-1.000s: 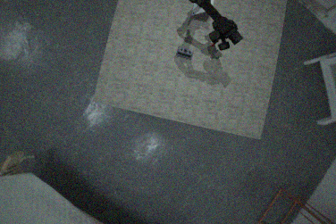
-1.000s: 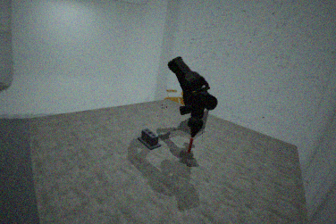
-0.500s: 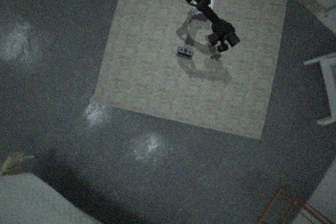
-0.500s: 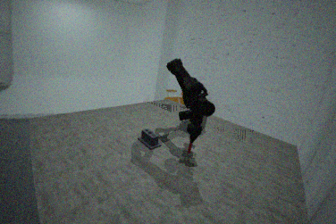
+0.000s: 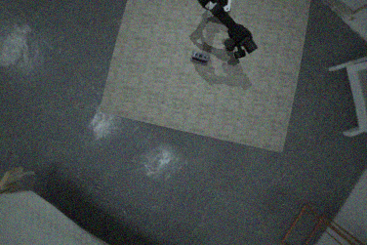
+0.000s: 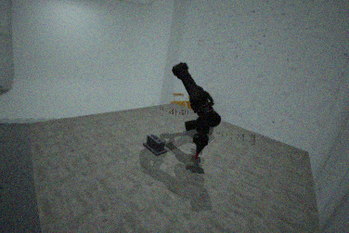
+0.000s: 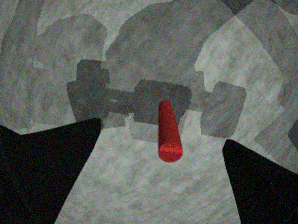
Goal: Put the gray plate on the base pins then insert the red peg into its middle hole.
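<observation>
My gripper tip is now 20 mm above the red peg. The rest, counted from my gripper tip: gray plate: 70 mm ahead, 200 mm to the right, 10 mm below.
</observation>
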